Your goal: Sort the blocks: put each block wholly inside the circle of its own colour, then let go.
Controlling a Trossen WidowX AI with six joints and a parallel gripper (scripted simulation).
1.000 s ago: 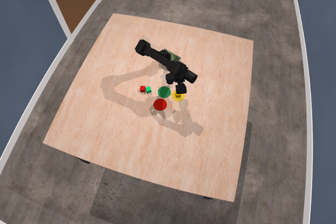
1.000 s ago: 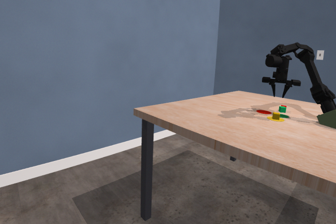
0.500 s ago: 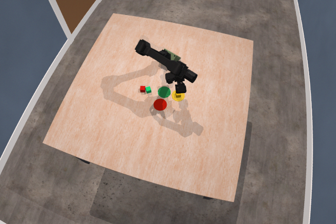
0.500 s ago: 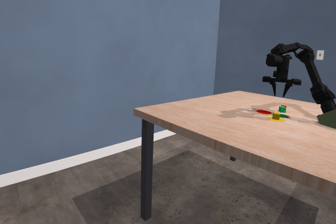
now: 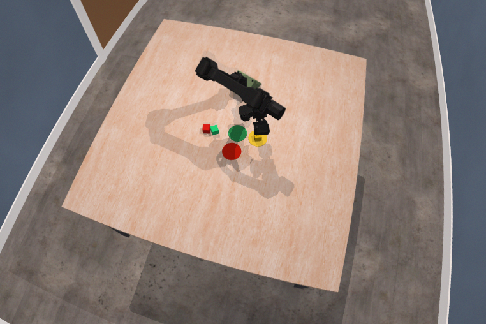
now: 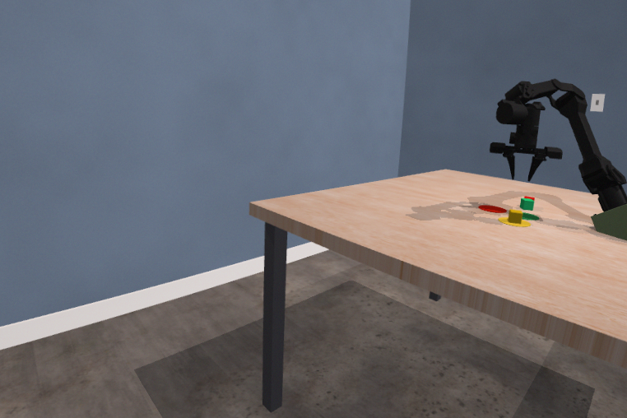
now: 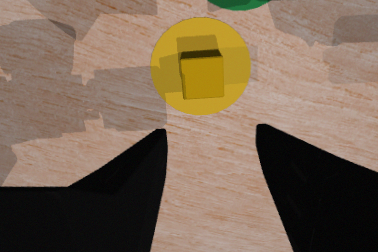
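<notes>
My hand is 4 cm past the red block, 24 cm to the left of it and 14 cm above it. Round my hand: yellow circle (16 cm below); yellow block (14 cm below); green circle (3 cm behind, 10 cm to the right, 16 cm below).
</notes>
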